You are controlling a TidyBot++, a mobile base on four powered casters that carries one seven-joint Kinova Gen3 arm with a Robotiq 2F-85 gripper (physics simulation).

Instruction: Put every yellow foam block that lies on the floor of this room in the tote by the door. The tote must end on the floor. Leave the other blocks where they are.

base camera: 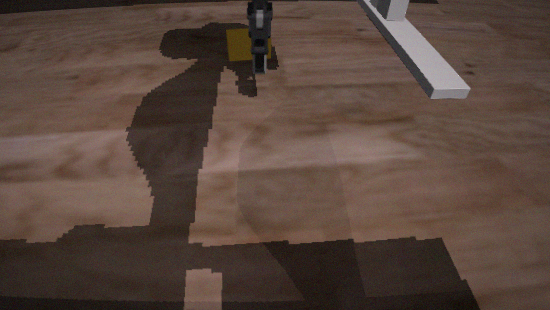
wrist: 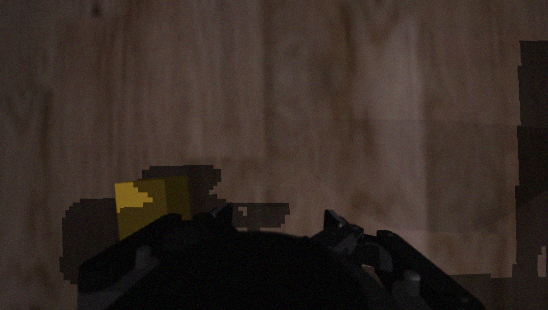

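Observation:
A yellow foam block [base camera: 238,45] [wrist: 142,215] lies on the wooden floor, near the top centre in the base camera view and left of the fingers in the wrist view. My gripper [base camera: 259,67] [wrist: 277,216] is open, with nothing between its fingers. It hangs above the floor. In the base camera view it covers the right part of the block; in the wrist view the left finger covers the block's lower edge. The block lies outside the space between the fingertips. The tote and the door do not show in either view.
A white flat bar [base camera: 425,55] with an upright post [base camera: 396,9] on it, like a furniture foot, stands on the floor to the right of the block. The arm's shadow falls across the floor and around the block. A dark strip runs along the top left edge of the base camera view.

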